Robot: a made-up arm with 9 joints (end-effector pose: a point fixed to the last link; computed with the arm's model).
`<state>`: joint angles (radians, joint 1 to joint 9).
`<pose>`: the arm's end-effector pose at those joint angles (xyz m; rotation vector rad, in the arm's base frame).
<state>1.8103 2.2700 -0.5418 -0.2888 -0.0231 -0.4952 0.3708 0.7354 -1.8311</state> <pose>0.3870 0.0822 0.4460 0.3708 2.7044 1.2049</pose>
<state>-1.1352 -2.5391 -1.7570 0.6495 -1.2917 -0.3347 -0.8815 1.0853 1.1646</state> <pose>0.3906 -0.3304 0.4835 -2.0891 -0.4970 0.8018</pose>
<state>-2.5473 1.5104 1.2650 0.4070 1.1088 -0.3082 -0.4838 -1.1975 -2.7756</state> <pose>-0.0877 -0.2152 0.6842 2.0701 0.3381 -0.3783</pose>
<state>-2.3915 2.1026 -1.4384 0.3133 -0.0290 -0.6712 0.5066 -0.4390 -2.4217</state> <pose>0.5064 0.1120 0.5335 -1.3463 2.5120 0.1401</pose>
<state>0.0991 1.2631 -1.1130 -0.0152 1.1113 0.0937 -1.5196 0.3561 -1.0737</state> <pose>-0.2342 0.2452 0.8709 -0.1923 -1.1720 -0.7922</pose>
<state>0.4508 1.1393 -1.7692 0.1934 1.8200 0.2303 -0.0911 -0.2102 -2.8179</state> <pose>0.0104 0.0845 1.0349 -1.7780 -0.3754 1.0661</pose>
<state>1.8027 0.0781 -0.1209 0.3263 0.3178 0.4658 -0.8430 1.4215 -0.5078</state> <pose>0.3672 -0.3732 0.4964 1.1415 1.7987 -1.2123</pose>
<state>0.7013 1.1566 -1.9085 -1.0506 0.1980 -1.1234 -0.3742 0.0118 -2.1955</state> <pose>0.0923 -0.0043 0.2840 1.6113 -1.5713 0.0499</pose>
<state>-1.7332 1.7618 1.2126 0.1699 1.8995 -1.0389 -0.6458 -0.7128 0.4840</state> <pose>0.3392 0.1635 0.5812 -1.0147 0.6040 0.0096</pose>
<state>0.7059 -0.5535 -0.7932 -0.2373 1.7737 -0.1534 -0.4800 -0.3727 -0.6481</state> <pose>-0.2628 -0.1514 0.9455 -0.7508 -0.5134 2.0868</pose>
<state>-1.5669 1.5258 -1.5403 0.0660 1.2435 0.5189 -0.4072 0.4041 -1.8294</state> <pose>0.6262 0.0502 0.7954 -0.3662 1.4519 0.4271</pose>
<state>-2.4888 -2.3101 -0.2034 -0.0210 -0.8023 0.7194 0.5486 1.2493 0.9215</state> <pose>0.0032 0.0192 0.9703 -0.3950 0.3109 0.8982</pose>
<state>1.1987 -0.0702 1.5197 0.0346 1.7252 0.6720 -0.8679 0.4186 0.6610</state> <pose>0.2540 -0.2181 0.6191 2.3800 1.3930 -1.2210</pose>
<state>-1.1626 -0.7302 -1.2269 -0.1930 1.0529 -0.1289 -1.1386 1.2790 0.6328</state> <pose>0.0652 -0.1623 0.6233 -2.2733 -0.5126 0.8155</pose>
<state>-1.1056 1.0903 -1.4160 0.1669 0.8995 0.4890 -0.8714 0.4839 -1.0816</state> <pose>0.3972 0.0895 1.1835 -0.2338 0.5180 -0.1120</pose>
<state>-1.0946 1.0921 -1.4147 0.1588 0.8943 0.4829 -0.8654 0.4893 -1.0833</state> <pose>0.3886 0.0842 1.1875 -0.2229 0.4995 -0.1208</pose>
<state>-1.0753 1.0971 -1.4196 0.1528 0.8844 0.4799 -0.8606 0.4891 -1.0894</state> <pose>0.3801 0.0830 1.1919 -0.2249 0.4818 -0.1366</pose>
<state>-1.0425 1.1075 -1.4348 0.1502 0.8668 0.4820 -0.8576 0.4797 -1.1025</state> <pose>0.3721 0.0882 1.1970 -0.2468 0.4662 -0.1646</pose>
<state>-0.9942 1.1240 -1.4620 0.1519 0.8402 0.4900 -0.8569 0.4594 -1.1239</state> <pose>0.3658 0.1001 1.2025 -0.2905 0.4553 -0.2081</pose>
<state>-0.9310 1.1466 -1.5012 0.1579 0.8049 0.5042 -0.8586 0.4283 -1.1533</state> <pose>0.3624 0.1173 1.2074 -0.3523 0.4523 -0.2682</pose>
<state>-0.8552 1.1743 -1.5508 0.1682 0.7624 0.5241 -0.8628 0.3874 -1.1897</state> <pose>0.3636 0.1367 1.2110 -0.4256 0.4614 -0.3437</pose>
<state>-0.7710 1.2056 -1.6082 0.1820 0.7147 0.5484 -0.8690 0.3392 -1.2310</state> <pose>0.3704 0.1543 1.2133 -0.5010 0.4856 -0.4305</pose>
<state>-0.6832 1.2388 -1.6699 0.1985 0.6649 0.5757 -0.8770 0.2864 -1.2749</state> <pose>0.3822 0.1666 1.2143 -0.5707 0.5263 -0.5218</pose>
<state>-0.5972 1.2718 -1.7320 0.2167 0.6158 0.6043 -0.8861 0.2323 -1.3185</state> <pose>0.3975 0.1719 1.2145 -0.6292 0.5814 -0.6096</pose>
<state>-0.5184 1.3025 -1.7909 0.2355 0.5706 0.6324 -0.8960 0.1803 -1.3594</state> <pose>0.4141 0.1704 1.2140 -0.6748 0.6463 -0.6860</pose>
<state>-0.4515 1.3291 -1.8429 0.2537 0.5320 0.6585 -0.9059 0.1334 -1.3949</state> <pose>0.4299 0.1646 1.2127 -0.7088 0.7136 -0.7457</pose>
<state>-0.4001 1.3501 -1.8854 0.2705 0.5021 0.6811 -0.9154 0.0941 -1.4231</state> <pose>0.4440 0.1576 1.2102 -0.7348 0.7762 -0.7866</pose>
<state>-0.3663 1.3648 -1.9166 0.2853 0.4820 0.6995 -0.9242 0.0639 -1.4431</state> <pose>0.4564 0.1523 1.2061 -0.7570 0.8284 -0.8097</pose>
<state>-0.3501 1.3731 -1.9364 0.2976 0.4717 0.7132 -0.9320 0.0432 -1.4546</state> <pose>0.4672 0.1503 1.2007 -0.7774 0.8672 -0.8179</pose>
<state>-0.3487 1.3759 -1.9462 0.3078 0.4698 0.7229 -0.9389 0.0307 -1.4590</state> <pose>0.4769 0.1520 1.1943 -0.7979 0.8933 -0.8145</pose>
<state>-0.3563 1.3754 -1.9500 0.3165 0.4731 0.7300 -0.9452 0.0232 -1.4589</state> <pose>0.4858 0.1559 1.1872 -0.8180 0.9110 -0.8046</pose>
